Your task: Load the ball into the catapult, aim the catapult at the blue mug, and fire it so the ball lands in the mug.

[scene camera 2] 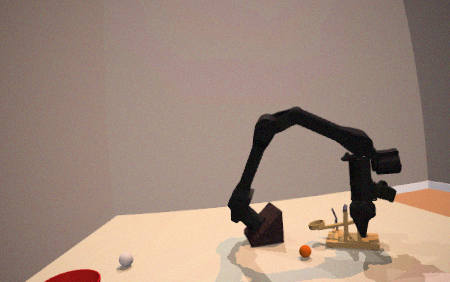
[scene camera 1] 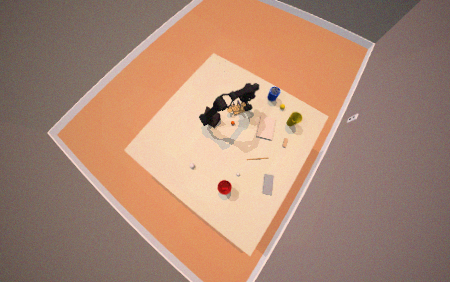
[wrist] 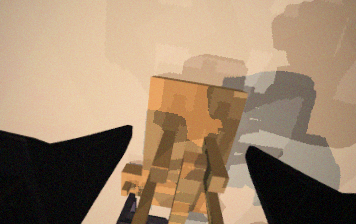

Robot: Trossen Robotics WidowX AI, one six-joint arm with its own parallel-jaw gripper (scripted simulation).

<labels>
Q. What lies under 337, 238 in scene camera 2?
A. A wooden catapult.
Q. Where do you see a wooden catapult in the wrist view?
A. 190, 128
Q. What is my gripper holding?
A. Nothing.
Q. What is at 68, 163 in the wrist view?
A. My gripper.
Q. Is my gripper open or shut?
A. Open.
</labels>
